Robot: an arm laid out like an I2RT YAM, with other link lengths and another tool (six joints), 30 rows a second.
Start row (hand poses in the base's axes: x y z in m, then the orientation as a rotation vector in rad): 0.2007, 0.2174, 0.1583, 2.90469, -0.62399, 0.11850
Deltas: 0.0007, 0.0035, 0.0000, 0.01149, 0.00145, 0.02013; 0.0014, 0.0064, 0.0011, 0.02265, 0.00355, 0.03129; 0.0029, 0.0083, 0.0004, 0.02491, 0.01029, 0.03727; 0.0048, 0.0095, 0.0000, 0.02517, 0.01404, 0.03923; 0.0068, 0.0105, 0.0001, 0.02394, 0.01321, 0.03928; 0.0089, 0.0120, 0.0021, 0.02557, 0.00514, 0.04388; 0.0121, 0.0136, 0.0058, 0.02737, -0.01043, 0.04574; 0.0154, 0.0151, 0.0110, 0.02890, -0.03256, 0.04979; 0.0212, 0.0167, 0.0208, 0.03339, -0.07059, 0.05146; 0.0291, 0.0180, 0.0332, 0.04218, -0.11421, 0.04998; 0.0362, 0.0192, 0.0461, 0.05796, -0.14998, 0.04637; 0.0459, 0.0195, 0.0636, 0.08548, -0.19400, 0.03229; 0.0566, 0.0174, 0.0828, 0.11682, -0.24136, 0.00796; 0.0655, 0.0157, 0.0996, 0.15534, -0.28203, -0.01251; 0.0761, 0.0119, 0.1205, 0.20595, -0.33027, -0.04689; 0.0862, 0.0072, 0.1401, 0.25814, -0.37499, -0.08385; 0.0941, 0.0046, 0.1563, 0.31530, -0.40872, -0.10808; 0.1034, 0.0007, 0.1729, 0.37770, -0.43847, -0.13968; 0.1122, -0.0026, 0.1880, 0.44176, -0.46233, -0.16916; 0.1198, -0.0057, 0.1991, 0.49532, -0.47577, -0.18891; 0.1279, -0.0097, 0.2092, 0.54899, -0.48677, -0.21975; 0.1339, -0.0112, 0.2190, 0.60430, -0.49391, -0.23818; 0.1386, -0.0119, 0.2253, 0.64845, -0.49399, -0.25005
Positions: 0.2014, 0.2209, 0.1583, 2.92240, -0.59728, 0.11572; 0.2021, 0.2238, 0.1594, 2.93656, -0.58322, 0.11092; 0.2036, 0.2257, 0.1587, 2.93981, -0.57389, 0.10113; 0.2055, 0.2269, 0.1583, 2.94020, -0.57047, 0.09580; 0.2075, 0.2279, 0.1584, 2.93914, -0.57027, 0.09738; 0.2096, 0.2294, 0.1604, 2.94323, -0.56522, 0.10935; 0.2128, 0.2310, 0.1641, 2.94747, -0.56540, 0.13200; 0.2161, 0.2325, 0.1693, 2.95266, -0.56331, 0.16475; 0.2219, 0.2341, 0.1791, 2.96096, -0.56774, 0.22012; 0.2298, 0.2354, 0.1915, 2.97177, -0.57845, 0.28275; 0.2369, 0.2366, 0.2044, 2.98732, -0.59262, 0.33229; 0.2466, 0.2369, 0.2219, 3.01004, -0.62640, 0.39111; 0.2573, 0.2348, 0.2411, 3.03126, -0.67742, 0.45402; 0.2662, 0.2331, 0.2579, -2.97691, 0.70464, -0.49337; 0.2768, 0.2293, 0.2788, -2.89829, 0.74782, -0.53374; 0.2869, 0.2246, 0.2984, -2.81818, 0.79172, -0.56624; 0.2948, 0.2220, 0.3146, -2.74309, 0.81394, -0.58141; 0.3041, 0.2181, 0.3312, -2.66274, 0.84340, -0.58702; 0.3129, 0.2148, 0.3463, -2.58459, 0.86757, -0.58395; 0.3205, 0.2117, 0.3574, -2.52435, 0.88005, -0.57361; 0.3286, 0.2077, 0.3675, -2.46083, 0.90582, -0.55901; 0.3346, 0.2062, 0.3773, -2.40259, 0.91418, -0.54072; 0.3393, 0.2055, 0.3836, -2.35989, 0.91688, -0.51995
